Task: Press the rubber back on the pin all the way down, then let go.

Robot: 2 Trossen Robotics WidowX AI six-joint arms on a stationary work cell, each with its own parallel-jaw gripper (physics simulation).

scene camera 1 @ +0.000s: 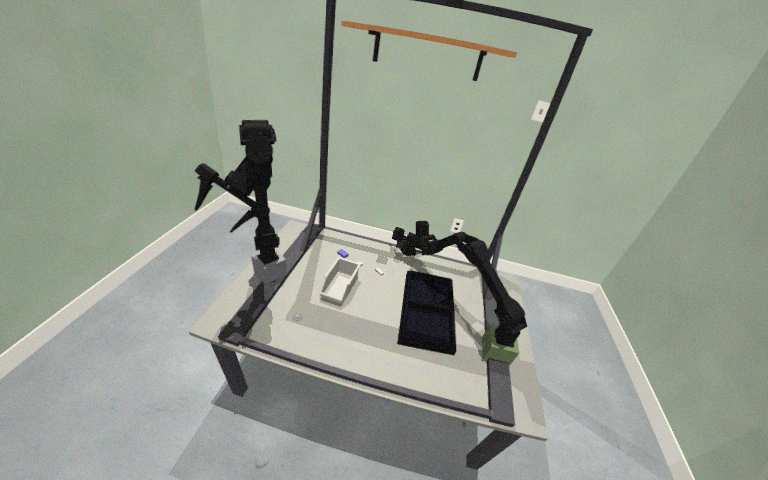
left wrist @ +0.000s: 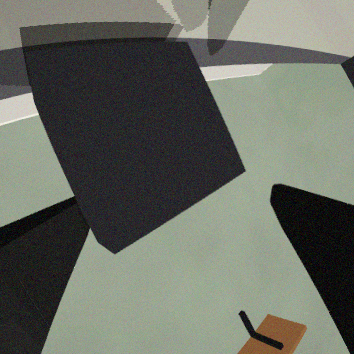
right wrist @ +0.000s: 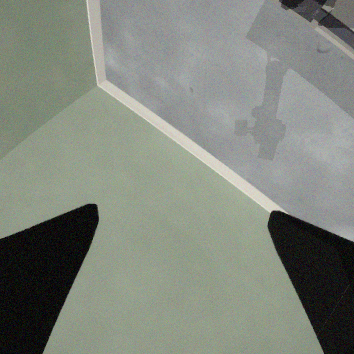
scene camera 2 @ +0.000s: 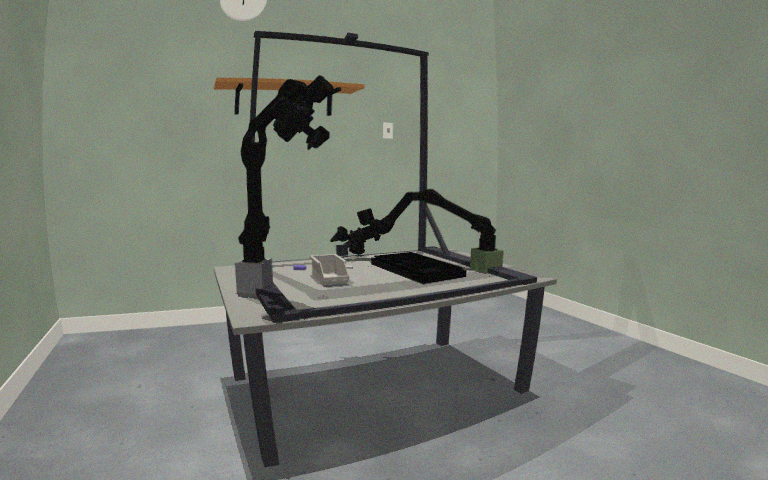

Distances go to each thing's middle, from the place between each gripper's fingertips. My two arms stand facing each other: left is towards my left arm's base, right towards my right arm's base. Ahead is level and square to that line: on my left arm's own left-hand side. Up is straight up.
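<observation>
White tray [scene camera 2: 330, 269]: from my left hand, 2 cm below, 15 cm to the right, 41 cm ahead. Black tray [scene camera 1: 427, 322]: from my left hand, 4 cm below, 23 cm to the left, 38 cm ahead.
My right hand: 450 mm above the white tray, 190 mm to the right of it, 370 mm past it. Black tray: from my right hand, 460 mm below, 570 mm to the left, 400 mm behind.
</observation>
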